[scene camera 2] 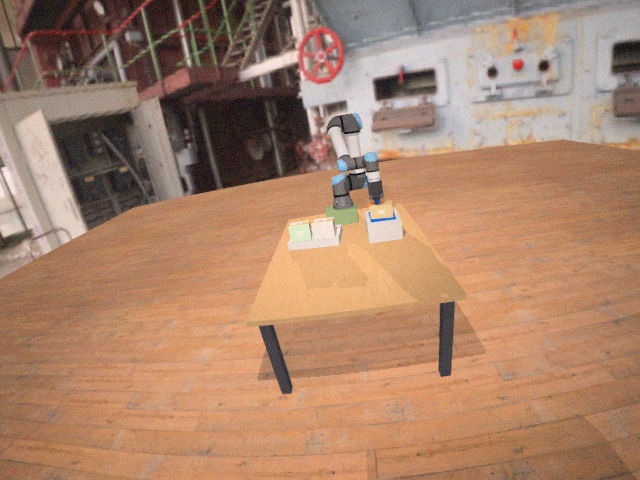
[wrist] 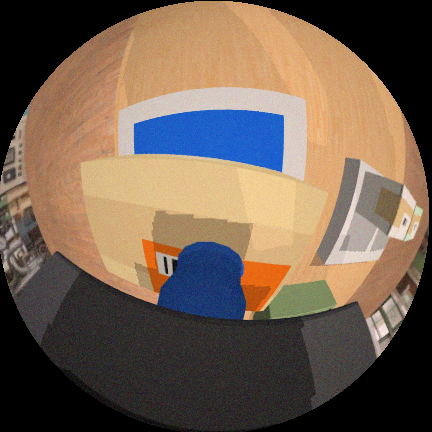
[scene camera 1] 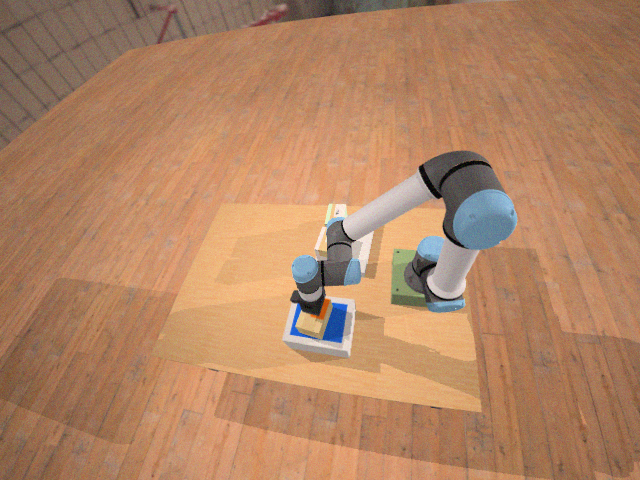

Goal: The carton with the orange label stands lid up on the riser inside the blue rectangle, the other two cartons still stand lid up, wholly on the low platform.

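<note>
The carton with the orange label stands lid up on the riser; its visible base lies inside the blue rectangle, towards the left in scene camera 1. My gripper is open, suction off, its blue cup over the orange label at the lid; a small gap cannot be judged. The arm hides part of the carton in scene camera 1. The green-sided carton and white-sided carton stand lid up, side by side on the low platform.
The arm's green base block stands on the wooden table, behind the platform and riser in scene camera 2. The forearm passes over part of the low platform in scene camera 1.
</note>
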